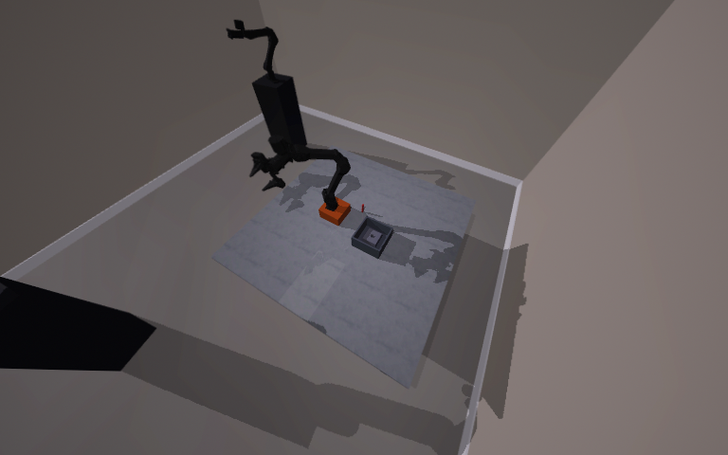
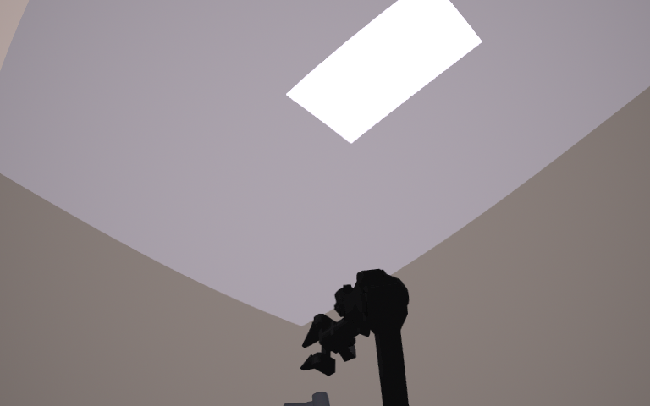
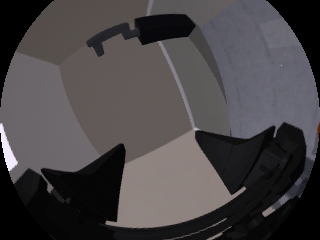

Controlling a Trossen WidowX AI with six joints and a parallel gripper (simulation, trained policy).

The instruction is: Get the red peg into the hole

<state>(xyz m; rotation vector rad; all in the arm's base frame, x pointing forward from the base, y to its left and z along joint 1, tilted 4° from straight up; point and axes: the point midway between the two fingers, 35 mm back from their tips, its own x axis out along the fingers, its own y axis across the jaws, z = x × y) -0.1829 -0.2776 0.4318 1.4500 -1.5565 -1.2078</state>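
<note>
Now: gripper tip 350 mm short of the red peg, 410 mm to the right of it and 470 mm above it.
</note>
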